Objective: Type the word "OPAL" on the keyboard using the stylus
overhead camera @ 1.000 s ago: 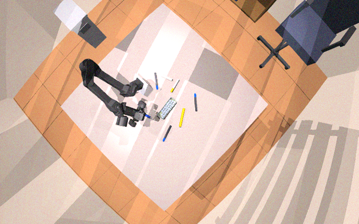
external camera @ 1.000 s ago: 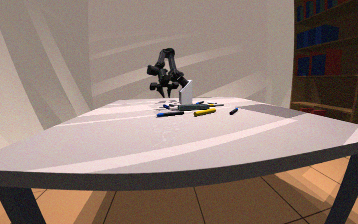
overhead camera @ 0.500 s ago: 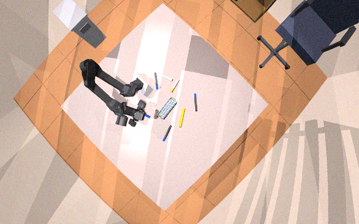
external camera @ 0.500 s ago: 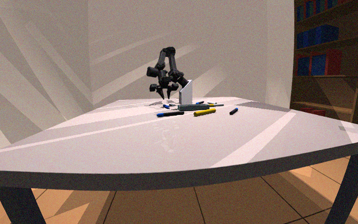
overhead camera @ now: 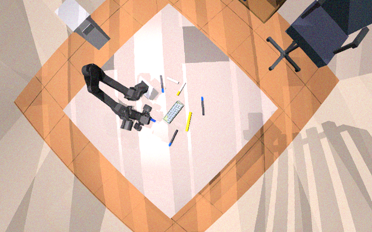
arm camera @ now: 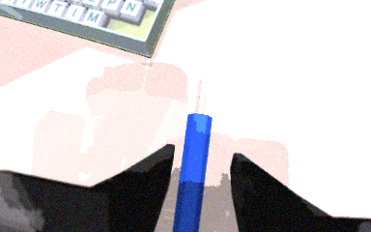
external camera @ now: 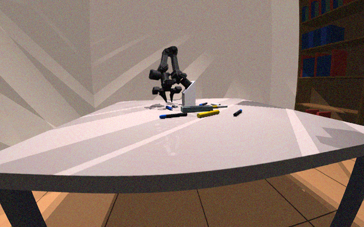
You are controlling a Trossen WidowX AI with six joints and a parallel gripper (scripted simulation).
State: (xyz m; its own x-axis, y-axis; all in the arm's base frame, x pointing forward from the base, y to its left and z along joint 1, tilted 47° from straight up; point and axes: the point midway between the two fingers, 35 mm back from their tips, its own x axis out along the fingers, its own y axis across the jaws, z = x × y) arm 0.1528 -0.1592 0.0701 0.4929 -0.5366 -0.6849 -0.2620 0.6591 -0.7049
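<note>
Now: the blue stylus 10 mm ahead of my gripper tip, 10 mm to the left of it and 40 mm below it. From my gripper tip the other things lie so: yellow marker 220 mm ahead, 180 mm to the left, 40 mm below; then yellow-tipped pen 320 mm to the left, 40 mm below.
</note>
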